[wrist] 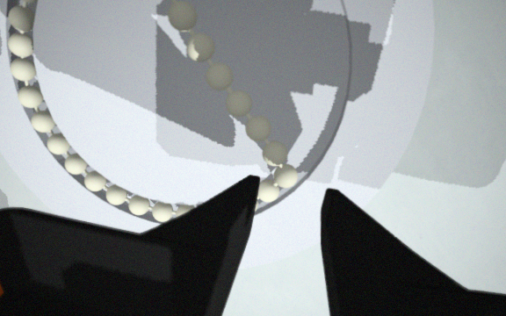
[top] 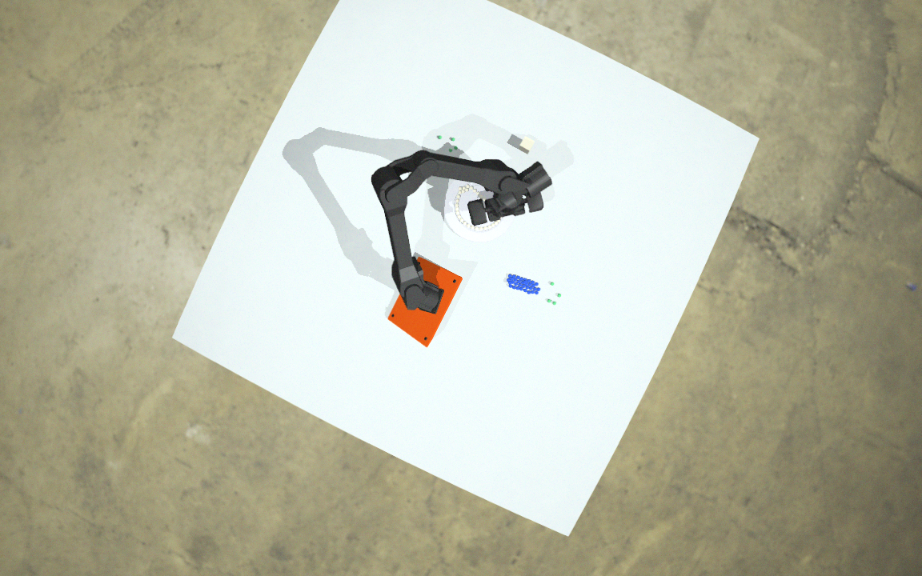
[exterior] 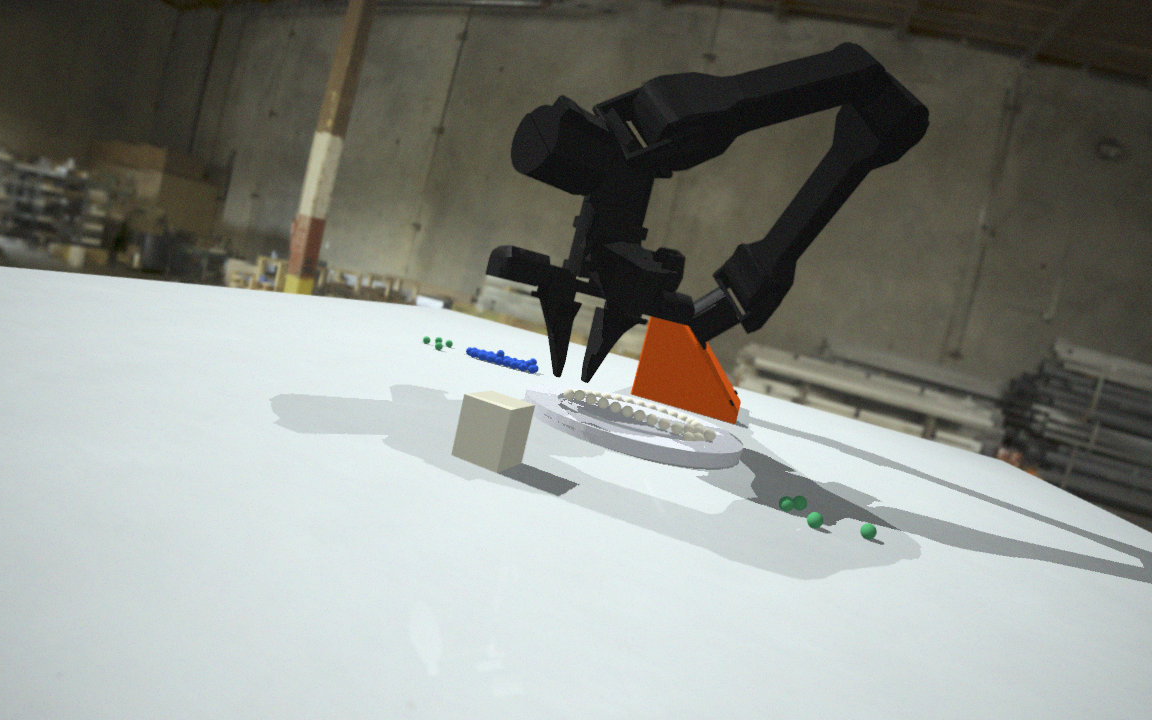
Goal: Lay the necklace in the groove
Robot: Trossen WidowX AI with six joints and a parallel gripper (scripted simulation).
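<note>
Now: gripper tip 6 cm to the right of the round bead board and 2 cm above it. Round my gripper tip: cream cube: 20 cm ahead, 1 cm below.
</note>
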